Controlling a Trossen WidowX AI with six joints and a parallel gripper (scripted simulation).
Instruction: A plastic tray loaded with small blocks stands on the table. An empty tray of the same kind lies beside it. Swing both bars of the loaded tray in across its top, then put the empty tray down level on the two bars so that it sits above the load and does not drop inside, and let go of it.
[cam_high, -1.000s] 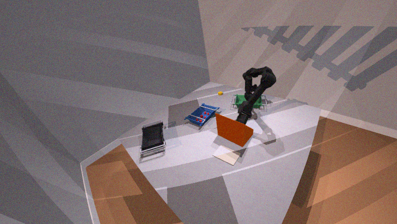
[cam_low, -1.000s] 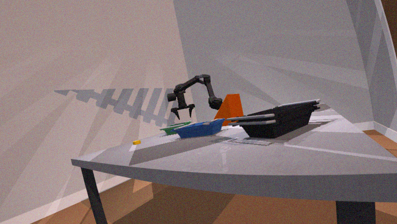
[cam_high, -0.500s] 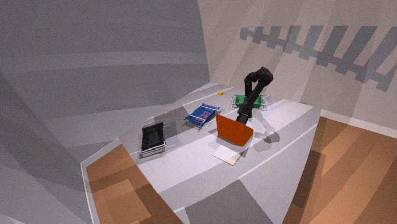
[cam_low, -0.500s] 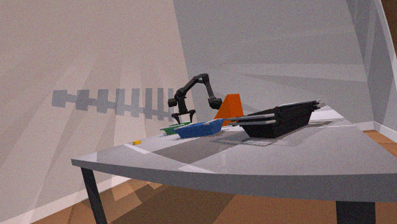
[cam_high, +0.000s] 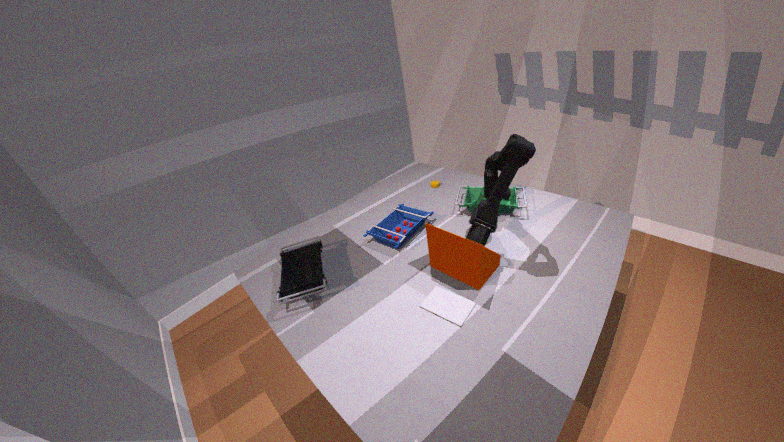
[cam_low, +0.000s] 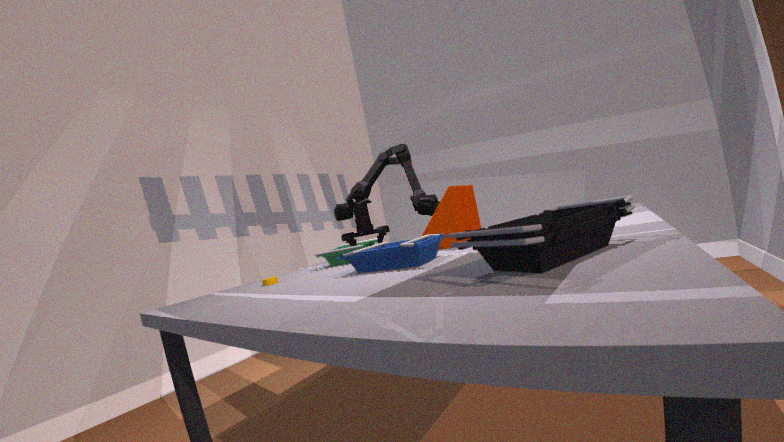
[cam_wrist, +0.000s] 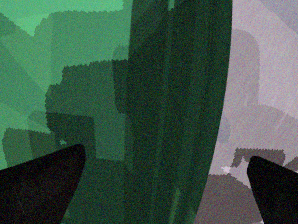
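The green tray is 6 cm to the right of my gripper tip, 4 cm ahead of it and 3 cm above it. Also, from my gripper tip: beige flat card 50 cm to the left, 19 cm behind, 1 cm below; yellow block 41 cm ahead, 6 cm to the right.
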